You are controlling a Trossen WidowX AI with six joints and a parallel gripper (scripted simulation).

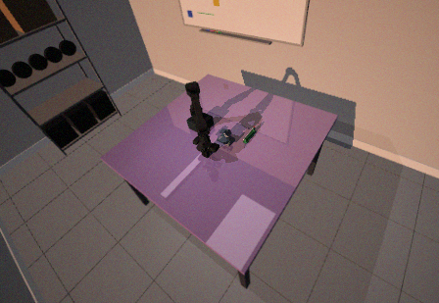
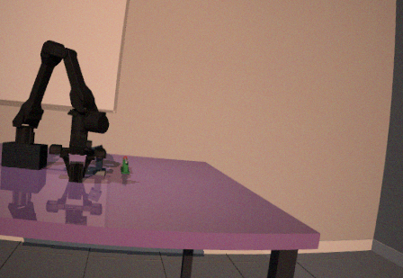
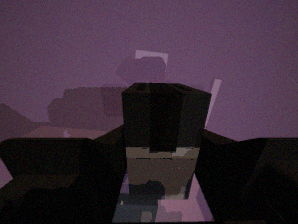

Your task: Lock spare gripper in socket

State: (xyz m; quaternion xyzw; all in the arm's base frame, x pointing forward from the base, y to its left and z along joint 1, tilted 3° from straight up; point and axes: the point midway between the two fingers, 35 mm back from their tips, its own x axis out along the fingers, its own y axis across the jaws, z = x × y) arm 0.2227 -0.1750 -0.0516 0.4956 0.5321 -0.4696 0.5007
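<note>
The grey mount lies 17 cm to the left of my gripper tip, 5 cm ahead of it and 4 cm above it. Round my gripper tip: spare gripper: 2 cm above, 1 cm to the left; green rest: 28 cm to the left, 18 cm ahead, 1 cm above.
</note>
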